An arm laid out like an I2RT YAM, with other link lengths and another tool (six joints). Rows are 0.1 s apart.
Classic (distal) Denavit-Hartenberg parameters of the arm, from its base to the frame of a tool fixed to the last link. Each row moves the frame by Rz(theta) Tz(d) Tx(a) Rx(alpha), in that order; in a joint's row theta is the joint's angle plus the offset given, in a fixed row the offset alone. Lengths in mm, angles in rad.
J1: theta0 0; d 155.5; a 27.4; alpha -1.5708
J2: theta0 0; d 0; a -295.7; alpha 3.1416
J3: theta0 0.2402; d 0; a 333; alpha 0
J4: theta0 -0.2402; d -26; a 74.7; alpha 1.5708
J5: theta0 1.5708; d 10.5; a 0; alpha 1.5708
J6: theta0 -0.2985; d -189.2; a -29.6; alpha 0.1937
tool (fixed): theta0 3.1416; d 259.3; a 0; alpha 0
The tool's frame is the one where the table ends.
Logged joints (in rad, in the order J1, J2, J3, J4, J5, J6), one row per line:
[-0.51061, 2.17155, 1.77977, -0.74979, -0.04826, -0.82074]
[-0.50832, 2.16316, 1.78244, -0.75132, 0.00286, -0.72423]
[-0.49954, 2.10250, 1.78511, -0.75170, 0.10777, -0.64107]
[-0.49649, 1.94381, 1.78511, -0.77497, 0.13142, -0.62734]
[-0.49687, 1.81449, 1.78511, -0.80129, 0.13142, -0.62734]
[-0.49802, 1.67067, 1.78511, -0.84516, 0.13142, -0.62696]
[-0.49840, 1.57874, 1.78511, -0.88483, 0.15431, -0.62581]
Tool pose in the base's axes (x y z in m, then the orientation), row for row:
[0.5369, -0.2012, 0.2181, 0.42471, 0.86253, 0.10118, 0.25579]
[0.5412, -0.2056, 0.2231, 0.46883, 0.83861, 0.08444, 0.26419]
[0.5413, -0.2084, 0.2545, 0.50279, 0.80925, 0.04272, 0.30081]
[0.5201, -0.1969, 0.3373, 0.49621, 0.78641, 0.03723, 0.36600]
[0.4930, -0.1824, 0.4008, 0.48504, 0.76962, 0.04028, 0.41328]
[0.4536, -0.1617, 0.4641, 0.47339, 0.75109, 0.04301, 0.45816]
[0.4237, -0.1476, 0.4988, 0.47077, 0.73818, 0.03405, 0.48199]
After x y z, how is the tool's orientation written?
As a quaternion, x y z w.
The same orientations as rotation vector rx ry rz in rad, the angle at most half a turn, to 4 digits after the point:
[1.1529, 2.3414, 0.2747]
[1.2672, 2.2667, 0.2282]
[1.3341, 2.1473, 0.1134]
[1.2755, 2.0215, 0.0957]
[1.2195, 1.9350, 0.1013]
[1.1662, 1.8503, 0.1060]
[1.1475, 1.7994, 0.0830]

